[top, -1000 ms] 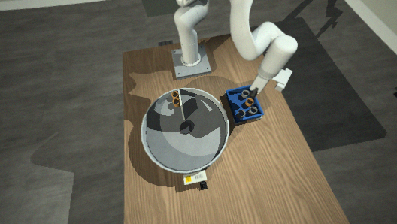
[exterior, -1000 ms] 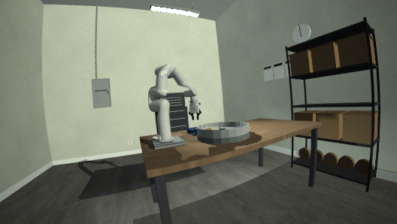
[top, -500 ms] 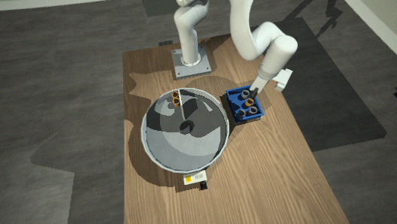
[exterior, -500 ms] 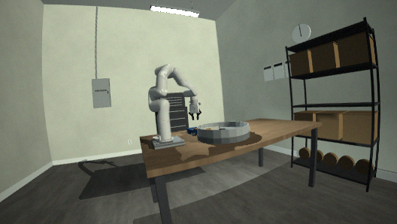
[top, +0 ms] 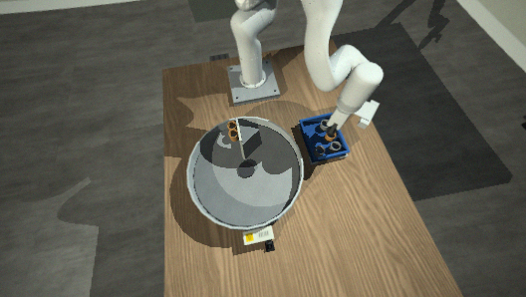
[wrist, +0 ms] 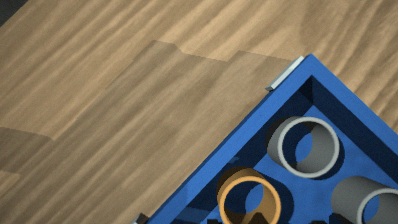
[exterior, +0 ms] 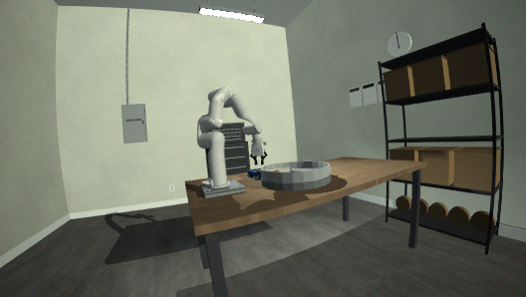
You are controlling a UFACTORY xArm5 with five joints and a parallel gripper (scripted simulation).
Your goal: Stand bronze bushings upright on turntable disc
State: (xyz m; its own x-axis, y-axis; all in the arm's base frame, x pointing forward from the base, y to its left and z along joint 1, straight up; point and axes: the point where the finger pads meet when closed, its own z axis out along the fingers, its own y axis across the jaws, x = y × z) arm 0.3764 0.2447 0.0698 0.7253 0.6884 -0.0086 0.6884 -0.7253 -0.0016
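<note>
Right now the blue crate is 1 cm ahead of my hand, 3 cm to the right of it and 8 cm below it. From my hand the other things lie so: grey turntable disc: 7 cm ahead, 37 cm to the right, 5 cm below.
</note>
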